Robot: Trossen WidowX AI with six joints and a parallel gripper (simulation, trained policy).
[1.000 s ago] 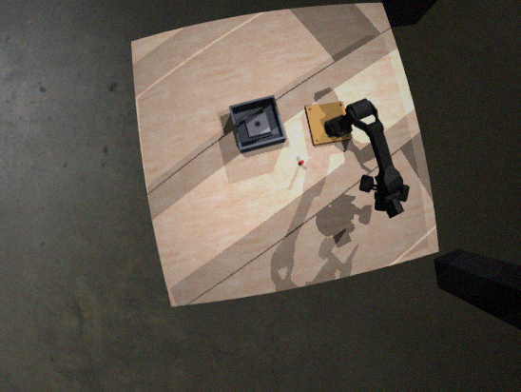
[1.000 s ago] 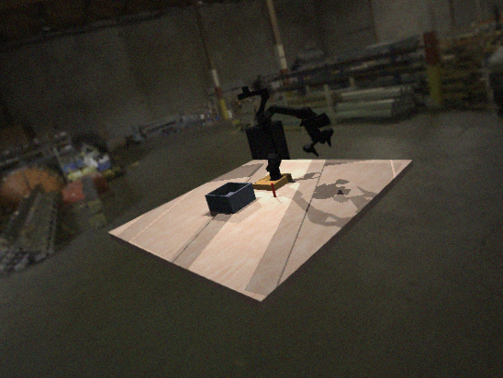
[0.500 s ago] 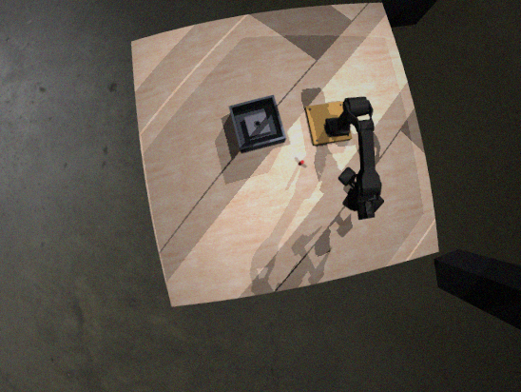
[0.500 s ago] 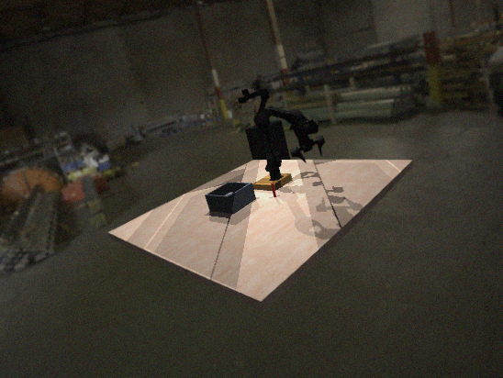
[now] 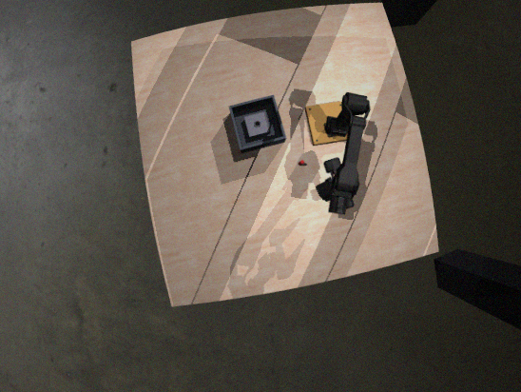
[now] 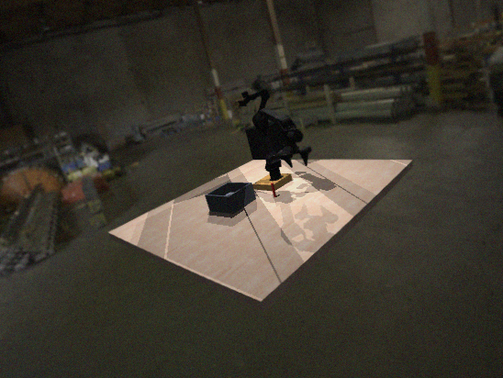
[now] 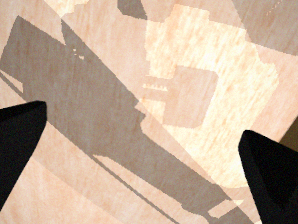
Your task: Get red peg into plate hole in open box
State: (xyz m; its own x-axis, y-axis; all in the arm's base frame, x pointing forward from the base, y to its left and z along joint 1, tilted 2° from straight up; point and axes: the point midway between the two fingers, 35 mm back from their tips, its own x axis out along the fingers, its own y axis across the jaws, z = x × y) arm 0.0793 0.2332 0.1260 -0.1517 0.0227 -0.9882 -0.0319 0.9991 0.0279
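Now: the red peg 10 cm ahead of my gripper tip, 13 cm to the right of it and 10 cm below it. From my gripper tip the other things lie so: grey plate: 23 cm ahead, 33 cm to the right, 9 cm below; dark box: 23 cm ahead, 33 cm to the right, 11 cm below.
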